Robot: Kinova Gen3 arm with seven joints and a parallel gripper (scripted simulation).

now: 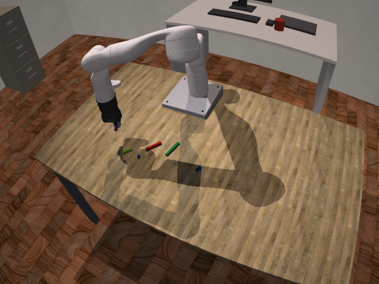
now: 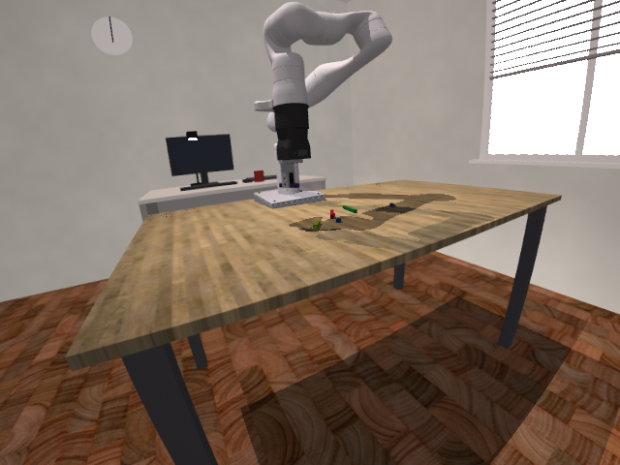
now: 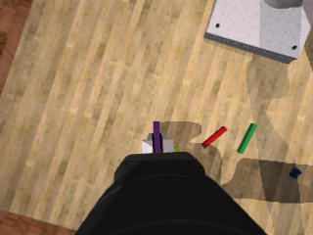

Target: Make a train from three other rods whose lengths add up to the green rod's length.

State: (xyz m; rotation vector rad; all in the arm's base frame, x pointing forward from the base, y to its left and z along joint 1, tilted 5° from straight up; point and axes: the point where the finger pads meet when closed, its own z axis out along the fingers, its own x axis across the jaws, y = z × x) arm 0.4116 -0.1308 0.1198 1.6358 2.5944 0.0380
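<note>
The lime rod is 3 cm ahead of my hand, 5 cm to the left of it and 11 cm below it. Also, from my hand: green rod 8 cm behind, 22 cm to the left, 11 cm below; then red rod 5 cm behind, 14 cm to the left, 11 cm below; then purple rod 1 cm below.
</note>
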